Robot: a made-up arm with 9 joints. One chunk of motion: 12 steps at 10 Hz.
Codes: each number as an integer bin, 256 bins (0 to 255) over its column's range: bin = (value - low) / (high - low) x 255, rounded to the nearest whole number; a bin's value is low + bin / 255 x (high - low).
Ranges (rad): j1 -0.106..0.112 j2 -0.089..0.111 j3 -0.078..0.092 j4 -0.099..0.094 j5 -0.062..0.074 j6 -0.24..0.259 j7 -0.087..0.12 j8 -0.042..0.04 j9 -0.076..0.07
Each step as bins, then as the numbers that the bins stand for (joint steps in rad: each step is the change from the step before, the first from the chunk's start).
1 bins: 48 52 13 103 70 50 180 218 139
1 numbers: -0.06496 -0.04822 -0.06933 -0.02104 -0.02467 -0.14216 0.05912 0.02810 0.00358
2 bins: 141 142 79 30 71 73 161 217 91
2 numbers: 0.01454 0.02237 -0.02533 -0.07629 -0.02413 -0.09715 0.04369 0.02778 -0.02390
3 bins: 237 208 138 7 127 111 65 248 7
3 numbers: 0.09661 0.07414 0.01400 -0.09370 0.00573 -0.02279 -0.03424 0.03775 -0.07199
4 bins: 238 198 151 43 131 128 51 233 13
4 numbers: 0.09747 0.06629 0.02267 -0.06645 0.00787 0.01048 -0.04560 0.03293 -0.06856
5 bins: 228 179 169 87 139 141 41 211 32
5 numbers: 0.08892 0.05139 0.03467 -0.03315 0.01213 0.03592 -0.05372 0.02585 -0.05768
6 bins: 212 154 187 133 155 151 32 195 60
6 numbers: 0.07524 0.03178 0.04667 0.00166 0.02067 0.05549 -0.06102 0.02071 -0.04165
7 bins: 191 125 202 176 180 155 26 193 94
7 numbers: 0.05729 0.00904 0.05667 0.03421 0.03400 0.06331 -0.06589 0.02006 -0.02218
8 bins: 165 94 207 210 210 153 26 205 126
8 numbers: 0.03506 -0.01527 0.06000 0.05994 0.05000 0.05940 -0.06589 0.02392 -0.00386
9 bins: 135 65 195 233 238 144 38 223 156
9 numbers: 0.00941 -0.03802 0.05200 0.07735 0.06493 0.04179 -0.05615 0.02971 0.01332
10 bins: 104 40 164 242 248 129 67 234 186
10 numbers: -0.01709 -0.05763 0.03133 0.08416 0.07027 0.01244 -0.03261 0.03325 0.03049
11 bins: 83 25 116 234 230 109 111 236 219
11 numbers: -0.03504 -0.06939 -0.00067 0.07811 0.06067 -0.02670 0.00311 0.03389 0.04939
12 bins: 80 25 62 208 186 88 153 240 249
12 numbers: -0.03761 -0.06939 -0.03667 0.05843 0.03720 -0.06780 0.03720 0.03518 0.06656
